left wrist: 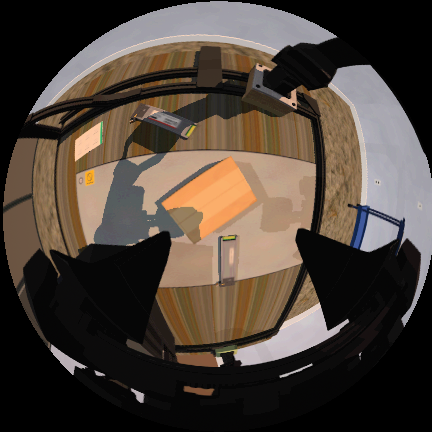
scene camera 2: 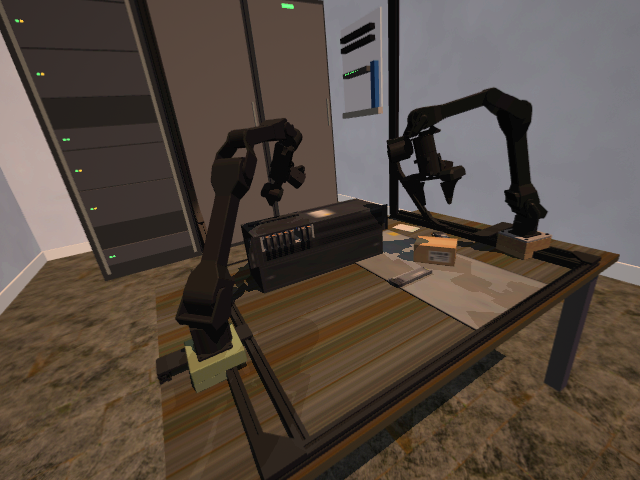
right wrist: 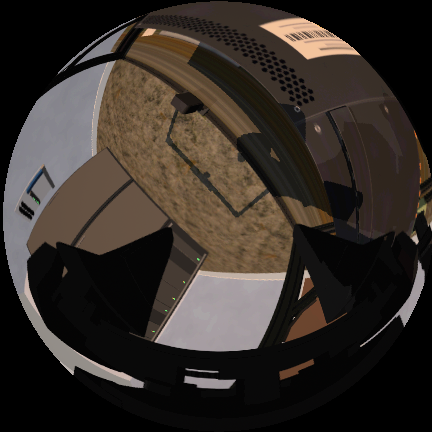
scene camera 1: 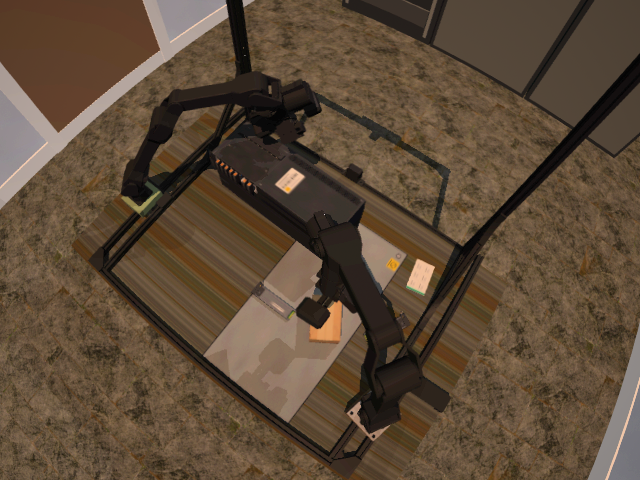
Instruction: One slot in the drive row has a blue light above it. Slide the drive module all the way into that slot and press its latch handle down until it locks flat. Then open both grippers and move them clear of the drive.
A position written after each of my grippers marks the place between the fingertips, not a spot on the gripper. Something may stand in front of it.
Note:
My left gripper [scene camera 2: 436, 204] is open, with nothing in its grasp. My right gripper [scene camera 1: 296, 119] is open, holding nothing. Also in view: a grey mat [scene camera 1: 270, 358].
My left gripper also shows in the left wrist view [left wrist: 235, 236] and in scene camera 1 [scene camera 1: 328, 305]. My right gripper is seen too in scene camera 2 [scene camera 2: 274, 196] and in the right wrist view [right wrist: 235, 232]. The grey mat is seen too in the left wrist view [left wrist: 119, 202].

